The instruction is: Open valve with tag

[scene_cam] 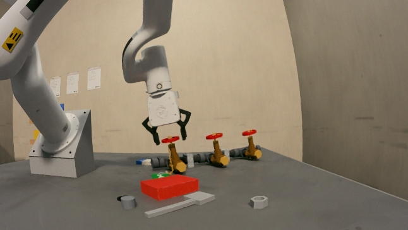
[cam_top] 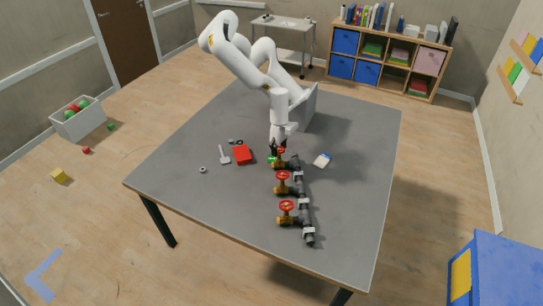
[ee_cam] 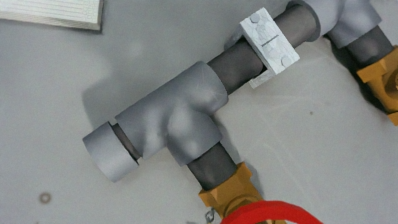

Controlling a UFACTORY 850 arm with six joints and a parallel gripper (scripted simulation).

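Now: hand 40 mm past the green tag, 30 mm to the left of it and 110 mm above it. The rest, counted from my hand: blue block: 110 mm behind, 220 mm to the left, 110 mm below; grey hammer-shaped tool: 30 mm ahead, 310 mm to the right, 110 mm below; red block: 10 mm behind, 210 mm to the right, 100 mm below.
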